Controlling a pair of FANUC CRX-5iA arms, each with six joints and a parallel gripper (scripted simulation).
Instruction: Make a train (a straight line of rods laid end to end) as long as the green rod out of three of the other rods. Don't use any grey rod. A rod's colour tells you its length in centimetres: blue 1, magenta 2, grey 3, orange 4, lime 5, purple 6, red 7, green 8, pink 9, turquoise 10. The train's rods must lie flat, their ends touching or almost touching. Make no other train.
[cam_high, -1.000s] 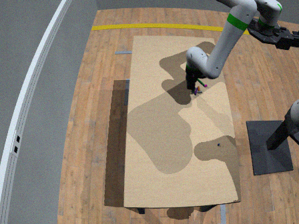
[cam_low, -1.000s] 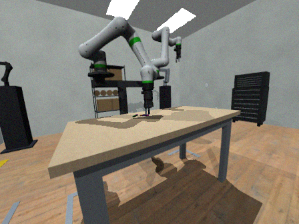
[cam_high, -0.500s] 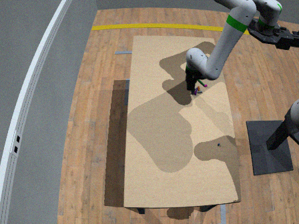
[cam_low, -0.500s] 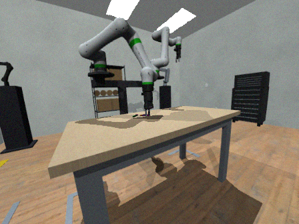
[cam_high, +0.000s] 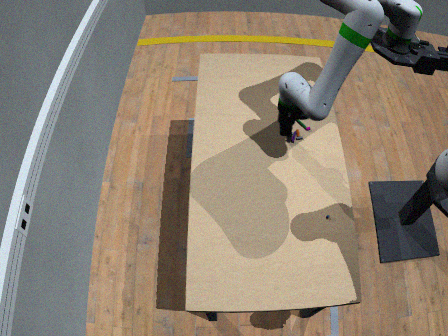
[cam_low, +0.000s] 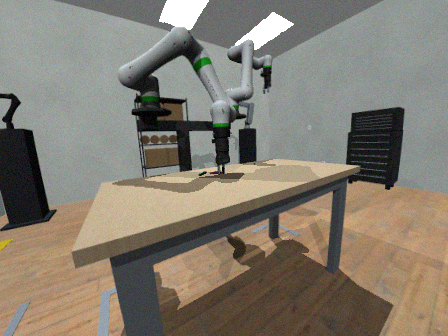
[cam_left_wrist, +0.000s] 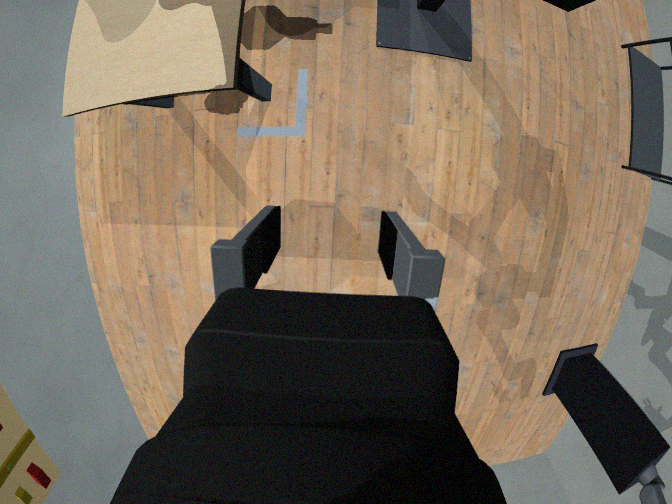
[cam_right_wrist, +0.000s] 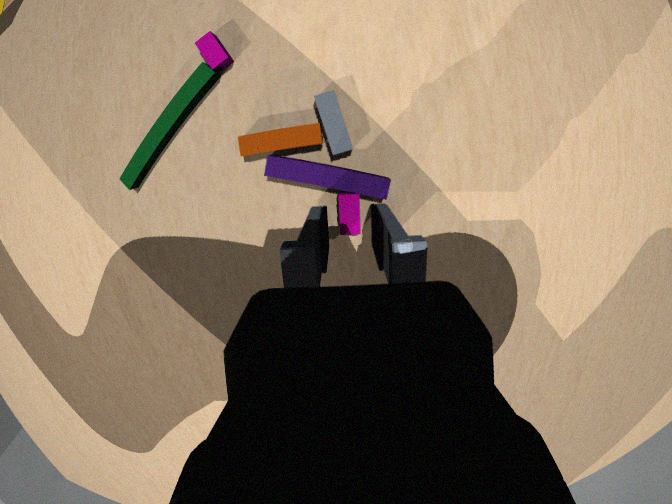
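Right now my right hand is 30 mm past the purple rod, 10 mm to the left of it and 20 mm above it. The rest, counted from my right hand: orange rod 50 mm behind, 30 mm to the right, 20 mm below; then grey rod 50 mm behind, 20 mm below; then green rod 70 mm behind, 90 mm to the right, 20 mm below.
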